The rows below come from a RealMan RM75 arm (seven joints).
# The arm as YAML. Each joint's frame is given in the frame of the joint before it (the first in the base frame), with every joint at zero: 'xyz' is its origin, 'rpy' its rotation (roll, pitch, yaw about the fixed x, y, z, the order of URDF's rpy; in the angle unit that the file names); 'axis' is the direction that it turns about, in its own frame. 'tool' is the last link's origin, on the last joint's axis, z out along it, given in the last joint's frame.
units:
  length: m
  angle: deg
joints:
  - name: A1
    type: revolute
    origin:
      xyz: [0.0, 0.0, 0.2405]
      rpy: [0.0, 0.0, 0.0]
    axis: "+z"
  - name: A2
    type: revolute
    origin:
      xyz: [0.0, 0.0, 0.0]
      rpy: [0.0, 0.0, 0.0]
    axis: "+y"
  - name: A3
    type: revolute
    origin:
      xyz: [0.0, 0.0, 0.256]
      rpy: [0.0, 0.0, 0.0]
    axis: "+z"
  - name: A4
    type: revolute
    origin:
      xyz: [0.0, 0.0, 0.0]
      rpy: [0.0, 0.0, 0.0]
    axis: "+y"
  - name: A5
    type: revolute
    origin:
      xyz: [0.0, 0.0, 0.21]
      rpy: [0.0, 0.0, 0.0]
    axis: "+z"
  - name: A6
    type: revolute
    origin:
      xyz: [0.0, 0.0, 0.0]
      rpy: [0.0, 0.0, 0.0]
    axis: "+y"
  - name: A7
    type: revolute
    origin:
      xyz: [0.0, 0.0, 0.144]
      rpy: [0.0, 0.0, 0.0]
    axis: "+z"
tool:
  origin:
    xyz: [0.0, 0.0, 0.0]
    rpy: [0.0, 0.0, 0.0]
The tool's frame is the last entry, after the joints.
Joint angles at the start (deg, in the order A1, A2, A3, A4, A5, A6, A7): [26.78 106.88 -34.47 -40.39 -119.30 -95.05 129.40]
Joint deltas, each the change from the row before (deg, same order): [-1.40 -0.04 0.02 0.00 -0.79 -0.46 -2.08]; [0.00 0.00 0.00 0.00 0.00 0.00 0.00]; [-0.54 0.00 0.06 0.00 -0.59 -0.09 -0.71]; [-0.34 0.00 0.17 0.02 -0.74 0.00 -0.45]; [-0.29 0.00 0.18 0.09 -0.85 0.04 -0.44]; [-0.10 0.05 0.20 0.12 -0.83 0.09 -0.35]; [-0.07 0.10 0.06 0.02 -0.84 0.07 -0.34]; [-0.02 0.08 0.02 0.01 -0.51 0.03 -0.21]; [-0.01 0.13 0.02 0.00 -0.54 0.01 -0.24]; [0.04 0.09 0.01 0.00 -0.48 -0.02 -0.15]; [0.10 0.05 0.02 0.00 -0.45 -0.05 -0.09]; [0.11 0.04 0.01 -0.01 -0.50 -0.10 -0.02]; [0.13 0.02 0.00 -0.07 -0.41 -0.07 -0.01]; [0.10 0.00 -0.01 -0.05 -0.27 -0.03 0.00]
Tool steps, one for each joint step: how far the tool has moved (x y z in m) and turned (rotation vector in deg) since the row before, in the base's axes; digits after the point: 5 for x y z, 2 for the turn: [0.00867 -0.00969 -0.00072 -0.37 -1.23 0.40]; [0.00000 0.00000 0.00000 0.00 0.00 0.00]; [0.00394 -0.00400 -0.00050 -0.26 -0.64 -0.06]; [0.00333 -0.00290 -0.00040 -0.26 -0.62 -0.21]; [0.00340 -0.00284 -0.00067 -0.34 -0.66 -0.26]; [0.00234 -0.00173 -0.00103 -0.33 -0.56 -0.18]; [0.00187 -0.00157 -0.00142 -0.45 -0.62 -0.06]; [0.00094 -0.00088 -0.00104 -0.31 -0.36 0.00]; [0.00078 -0.00094 -0.00141 -0.35 -0.34 0.04]; [0.00044 -0.00058 -0.00109 -0.34 -0.29 0.04]; [0.00013 -0.00018 -0.00074 -0.33 -0.26 0.07]; [0.00009 -0.00027 -0.00072 -0.41 -0.26 0.02]; [-0.00014 0.00016 -0.00030 -0.30 -0.28 0.08]; [-0.00012 0.00024 -0.00009 -0.18 -0.21 0.06]
